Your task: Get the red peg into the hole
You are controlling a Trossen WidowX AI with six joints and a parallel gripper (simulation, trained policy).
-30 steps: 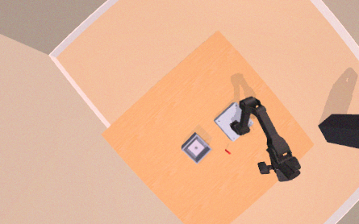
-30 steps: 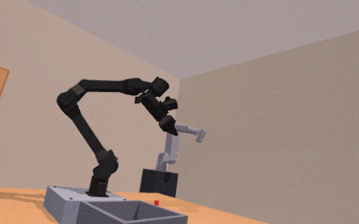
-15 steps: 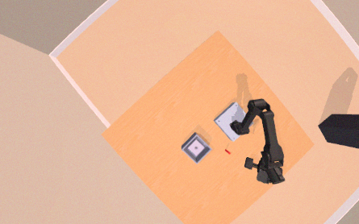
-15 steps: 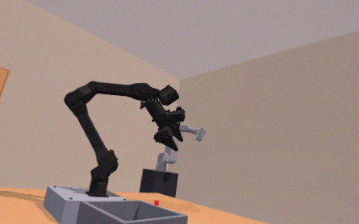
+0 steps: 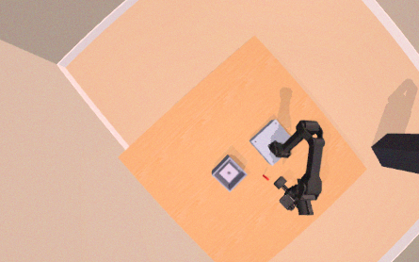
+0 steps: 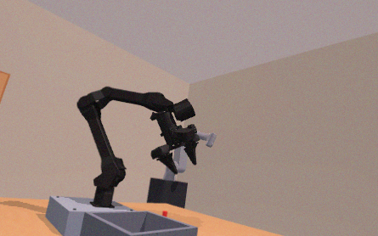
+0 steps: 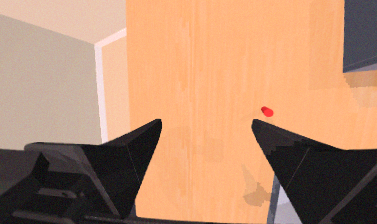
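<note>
The red peg is 1 cm ahead of my gripper tip, 7 cm to the right of it and 18 cm below it. Round my gripper tip: grey box: 19 cm ahead, 24 cm to the right, 19 cm below; then plate: 19 cm ahead, 24 cm to the right, 17 cm below.
</note>
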